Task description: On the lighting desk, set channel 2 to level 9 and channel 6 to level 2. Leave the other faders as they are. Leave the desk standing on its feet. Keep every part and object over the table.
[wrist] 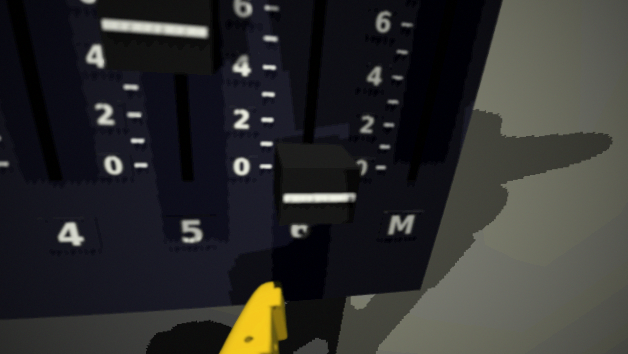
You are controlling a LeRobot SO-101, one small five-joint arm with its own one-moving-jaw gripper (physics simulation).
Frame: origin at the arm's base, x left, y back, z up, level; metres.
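Where they show: hand, tool point: (pixel 283 302).
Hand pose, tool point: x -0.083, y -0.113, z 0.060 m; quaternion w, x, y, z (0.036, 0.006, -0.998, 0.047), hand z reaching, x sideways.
Note:
Each offset is from my tool point to the top centre of the thing. "pt": to the spot under its first point. Level surfaces: height alone.
In the wrist view the dark lighting desk @[pt dx +0.029, dy -0.013, dz -0.005 m] (pixel 131 264) fills most of the picture, with numbered scales and the labels 4, 5, 6 and M along its near edge. The black cap of the channel 6 fader @[dx -0.008, dy -0.029, dz +0.008 m] (pixel 317 185) sits at the bottom of its slot, its white line below the 0 mark, and it half hides the label 6. The channel 5 fader cap @[dx +0.009, dy -0.055, dz +0.008 m] (pixel 155 41) sits higher, its white line near level 5. Only one yellow notched jaw of my gripper (pixel 258 321) shows, at the bottom edge just in front of the desk, below the channel 6 cap. The gripper is fully open and empty.
The grey table top @[dz -0.060 m] (pixel 549 264) shows to the right of the desk and in front of it, with the arm's shadow across it. The master slot @[pt dx -0.032, dy -0.033, dz -0.005 m] (pixel 415 132) runs along the desk's right side. Channels 1 to 3 are out of view.

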